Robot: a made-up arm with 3 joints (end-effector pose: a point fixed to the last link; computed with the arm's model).
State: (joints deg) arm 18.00 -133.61 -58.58
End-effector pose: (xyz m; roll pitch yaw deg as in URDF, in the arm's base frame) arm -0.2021 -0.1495 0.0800 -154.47 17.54 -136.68
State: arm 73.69 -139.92 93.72
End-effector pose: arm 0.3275 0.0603 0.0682 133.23 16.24 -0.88
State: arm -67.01 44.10 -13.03
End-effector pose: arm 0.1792 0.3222 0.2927 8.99 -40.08 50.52
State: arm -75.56 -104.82 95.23
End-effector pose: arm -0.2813 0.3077 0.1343 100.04 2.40 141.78
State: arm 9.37 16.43 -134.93
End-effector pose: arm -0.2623 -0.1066 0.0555 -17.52 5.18 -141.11
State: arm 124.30 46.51 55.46
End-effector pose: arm 0.1300 -0.1618 0.2891 -44.23 -36.67 -49.53
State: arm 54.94 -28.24 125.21
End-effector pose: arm 0.1558 0.3043 0.3186 15.52 -39.48 55.23
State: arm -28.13 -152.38 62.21
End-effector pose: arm -0.1973 0.3047 0.0058 154.30 28.54 137.54
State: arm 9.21 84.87 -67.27
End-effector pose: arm 0.0589 -0.2341 0.2090 64.75 -22.97 -89.58
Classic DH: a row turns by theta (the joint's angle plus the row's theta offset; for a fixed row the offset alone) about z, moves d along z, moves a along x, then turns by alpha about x. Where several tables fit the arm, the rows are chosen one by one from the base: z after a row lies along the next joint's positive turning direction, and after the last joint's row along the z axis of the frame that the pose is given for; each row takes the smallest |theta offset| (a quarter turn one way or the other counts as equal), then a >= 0, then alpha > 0; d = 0 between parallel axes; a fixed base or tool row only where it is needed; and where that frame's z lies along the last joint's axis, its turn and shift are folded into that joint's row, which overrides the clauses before.
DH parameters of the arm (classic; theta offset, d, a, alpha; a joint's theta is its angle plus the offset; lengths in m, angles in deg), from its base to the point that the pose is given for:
base (fixed): -82.95 0 -0.0897 180
joint 1: -82.95 -0.126 0.04 -90
joint 2: -9.58 0.0036 -0.0243 -76.6
joint 3: 36.07 0.6923 0.2671 -16.42
tool (fixed): -34.94 -0.7061 0 0

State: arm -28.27 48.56 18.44
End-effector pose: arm 0.1604 0.2854 0.3401 -18.37 -49.99 56.24
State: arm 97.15 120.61 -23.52
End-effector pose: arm -0.1445 0.1506 0.3933 138.36 -56.26 126.86
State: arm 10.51 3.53 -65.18
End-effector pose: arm 0.0767 -0.2355 0.0586 -12.95 5.35 -74.18
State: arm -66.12 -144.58 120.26
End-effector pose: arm -0.1631 0.4249 0.1347 137.64 4.83 116.91
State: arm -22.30 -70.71 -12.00
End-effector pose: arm 0.1005 0.0500 -0.1711 -35.45 69.81 -13.17
